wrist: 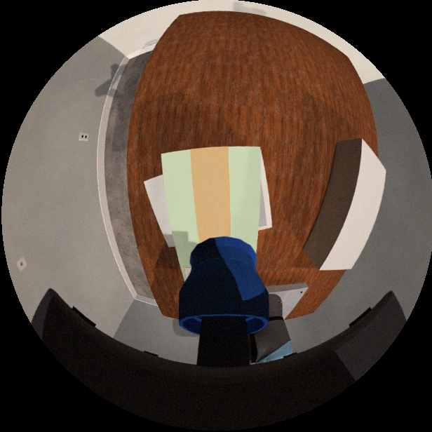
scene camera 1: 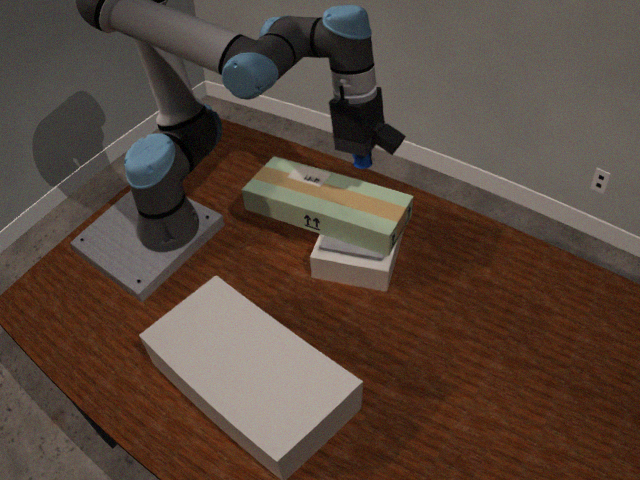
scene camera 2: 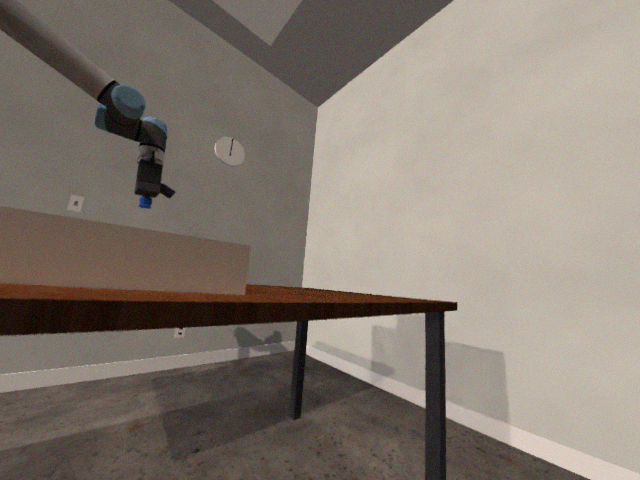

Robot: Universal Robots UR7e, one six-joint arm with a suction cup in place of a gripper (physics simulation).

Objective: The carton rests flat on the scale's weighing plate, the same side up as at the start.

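Pixels of known places: hand at its tool point: [scene camera 1: 363, 163] [scene camera 2: 145, 206]; arm's base at its link origin: [scene camera 1: 168, 228].
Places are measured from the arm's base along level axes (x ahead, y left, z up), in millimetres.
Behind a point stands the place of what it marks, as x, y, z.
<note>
A pale green carton [scene camera 1: 330, 206] @(353, 145, 101) [wrist: 212, 190] with an orange tape band and a label on top lies across the scale [scene camera 1: 351, 271] @(433, 87, 9) [wrist: 157, 200]. Its right part rests over the grey weighing plate [scene camera 1: 336, 246] @(390, 102, 45) [wrist: 263, 215], and its left part overhangs toward the robot base. It looks level, and the arrows on its side point up. Much of the plate is hidden beneath it. My blue suction cup [scene camera 1: 362, 164] [scene camera 2: 145, 204] [wrist: 223, 250] hangs above the carton, apart from it, holding nothing. The carton does not show in scene camera 2.
A large white block [scene camera 1: 248, 372] @(426, -240, 65) [scene camera 2: 124, 258] @(368, -320, 15) [wrist: 365, 200] lies on the wooden table [scene camera 1: 491, 335] @(746, 104, -33) [scene camera 2: 330, 298] @(756, -403, -33) [wrist: 240, 75], at the front in scene camera 1. The robot's grey base plate [scene camera 1: 111, 253] @(-74, -135, -1) [wrist: 295, 300] stands left of the carton. Walls rise behind the table.
</note>
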